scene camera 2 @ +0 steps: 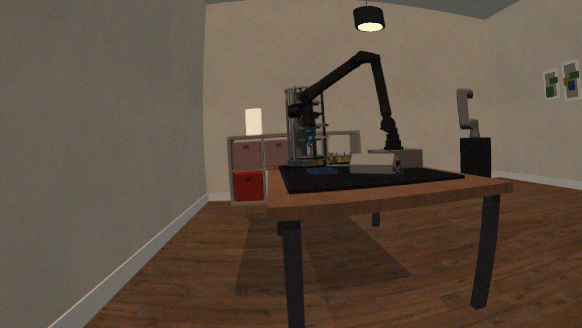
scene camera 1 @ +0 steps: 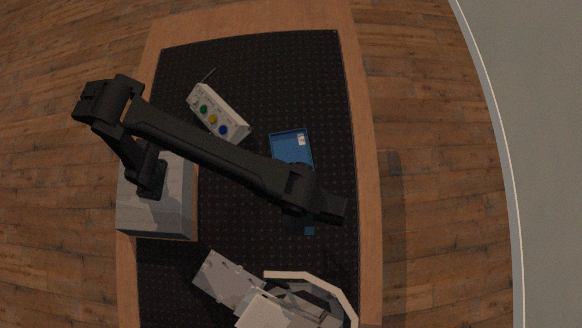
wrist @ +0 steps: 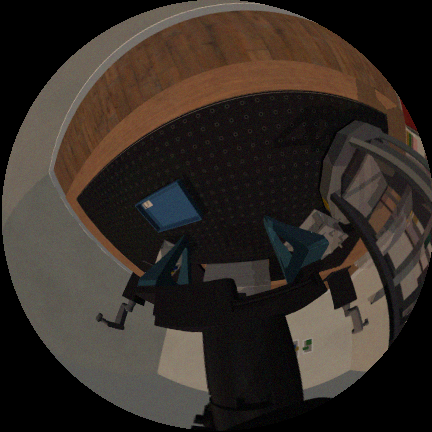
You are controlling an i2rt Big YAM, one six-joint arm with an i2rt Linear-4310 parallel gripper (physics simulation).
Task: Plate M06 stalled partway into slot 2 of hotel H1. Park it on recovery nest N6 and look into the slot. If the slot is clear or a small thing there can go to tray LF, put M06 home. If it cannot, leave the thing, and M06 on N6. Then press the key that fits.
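Frame: origin at the arm's base, x ahead, y left, z up, level; centimetres.
Seen in the pictures: gripper, fingertip midpoint: (scene camera 2: 310, 144) (wrist: 224, 229); arm's base, link origin: (scene camera 2: 393, 149) (scene camera 1: 152, 179).
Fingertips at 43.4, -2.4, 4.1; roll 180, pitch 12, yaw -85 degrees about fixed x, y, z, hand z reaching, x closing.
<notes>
Pixels of each thing's middle, then the offset from my fingertips to it, as dx, dy, dz.
- pale nest, body centre: (scene camera 1: 228, 283) (wrist: 313, 244) (scene camera 2: 342, 158) -17.2, -22.5, -9.1
- Blue tray LF, body centre: (wrist: 166, 209) (scene camera 1: 292, 157) (scene camera 2: 321, 171) -5.1, +16.0, -12.0
- white key box, body centre: (scene camera 1: 215, 112) (wrist: 165, 265) (scene camera 2: 375, 162) -29.0, +26.7, -8.7
My gripper (scene camera 2: 309, 145) (wrist: 224, 229) is open and empty, pointing down above the mat; in scene camera 1, a blue-green fingertip (scene camera 1: 309, 230) shows below the arm. Hotel H1 (scene camera 1: 285, 274) (scene camera 2: 300, 162) (wrist: 345, 145) stands to the right of the fingers in the wrist view. Its shelves are seen edge-on; I cannot tell which plate is M06 or what is in slot 2. A pale nest (scene camera 1: 225, 280) with small corner clips, apparently N6, lies beside the hotel with no plate seen on it. Blue tray LF (scene camera 1: 290, 146) (scene camera 2: 321, 171) (wrist: 172, 207) shows no loose item, partly hidden in scene camera 1.
The white key box (scene camera 1: 237, 120) (scene camera 2: 372, 163) has green, yellow and blue keys and a pale one. The arm's grey base block (scene camera 1: 150, 220) (wrist: 237, 270) stands at the table's edge. My arm (scene camera 1: 210, 152) crosses over the mat between key box and hotel.
</notes>
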